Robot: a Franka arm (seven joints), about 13 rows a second.
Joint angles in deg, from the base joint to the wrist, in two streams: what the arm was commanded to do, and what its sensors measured. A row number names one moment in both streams.
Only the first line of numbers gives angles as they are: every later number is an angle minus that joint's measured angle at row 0.
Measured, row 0: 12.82, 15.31, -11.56, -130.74, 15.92, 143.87, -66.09
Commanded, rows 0 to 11: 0.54, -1.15, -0.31, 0.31, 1.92, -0.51, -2.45; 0.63, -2.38, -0.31, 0.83, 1.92, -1.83, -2.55; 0.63, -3.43, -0.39, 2.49, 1.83, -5.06, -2.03; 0.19, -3.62, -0.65, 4.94, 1.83, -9.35, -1.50; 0.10, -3.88, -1.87, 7.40, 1.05, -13.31, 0.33; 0.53, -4.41, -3.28, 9.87, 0.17, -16.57, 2.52; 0.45, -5.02, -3.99, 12.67, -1.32, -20.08, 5.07; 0.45, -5.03, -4.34, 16.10, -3.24, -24.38, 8.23; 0.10, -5.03, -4.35, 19.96, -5.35, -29.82, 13.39; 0.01, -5.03, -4.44, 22.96, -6.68, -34.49, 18.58; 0.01, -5.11, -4.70, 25.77, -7.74, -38.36, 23.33; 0.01, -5.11, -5.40, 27.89, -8.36, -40.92, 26.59
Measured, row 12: -0.09, -5.46, -4.52, 23.17, -6.40, -35.39, 19.51
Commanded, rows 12 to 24: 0.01, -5.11, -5.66, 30.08, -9.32, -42.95, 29.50; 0.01, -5.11, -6.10, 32.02, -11.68, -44.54, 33.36; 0.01, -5.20, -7.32, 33.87, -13.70, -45.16, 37.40; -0.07, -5.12, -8.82, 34.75, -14.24, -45.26, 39.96; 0.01, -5.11, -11.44, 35.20, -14.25, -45.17, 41.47; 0.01, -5.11, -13.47, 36.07, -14.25, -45.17, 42.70; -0.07, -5.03, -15.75, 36.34, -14.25, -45.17, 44.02; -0.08, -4.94, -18.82, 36.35, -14.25, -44.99, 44.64; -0.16, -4.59, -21.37, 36.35, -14.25, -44.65, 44.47; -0.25, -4.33, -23.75, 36.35, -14.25, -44.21, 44.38; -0.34, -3.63, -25.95, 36.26, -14.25, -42.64, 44.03; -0.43, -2.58, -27.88, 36.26, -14.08, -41.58, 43.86; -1.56, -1.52, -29.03, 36.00, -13.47, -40.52, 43.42
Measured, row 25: -1.07, -4.28, -26.75, 34.82, -13.51, -41.98, 42.33
